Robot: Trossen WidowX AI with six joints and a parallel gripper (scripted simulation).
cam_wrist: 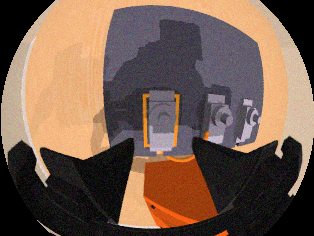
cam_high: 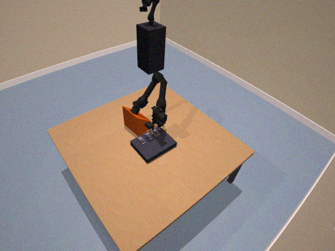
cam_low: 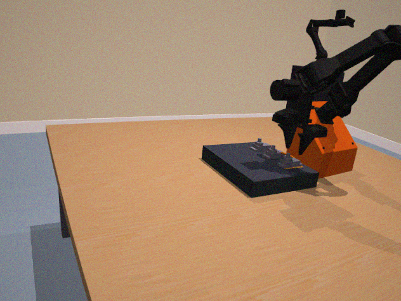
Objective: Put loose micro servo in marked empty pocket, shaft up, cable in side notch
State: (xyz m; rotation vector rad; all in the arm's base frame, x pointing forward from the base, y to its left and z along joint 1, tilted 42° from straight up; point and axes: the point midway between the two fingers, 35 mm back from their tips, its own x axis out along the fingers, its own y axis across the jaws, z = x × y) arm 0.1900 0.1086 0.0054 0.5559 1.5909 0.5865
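Right now my gripper tip is 110 mm short of the dark deck, 80 mm to the left of it and 70 mm above it.
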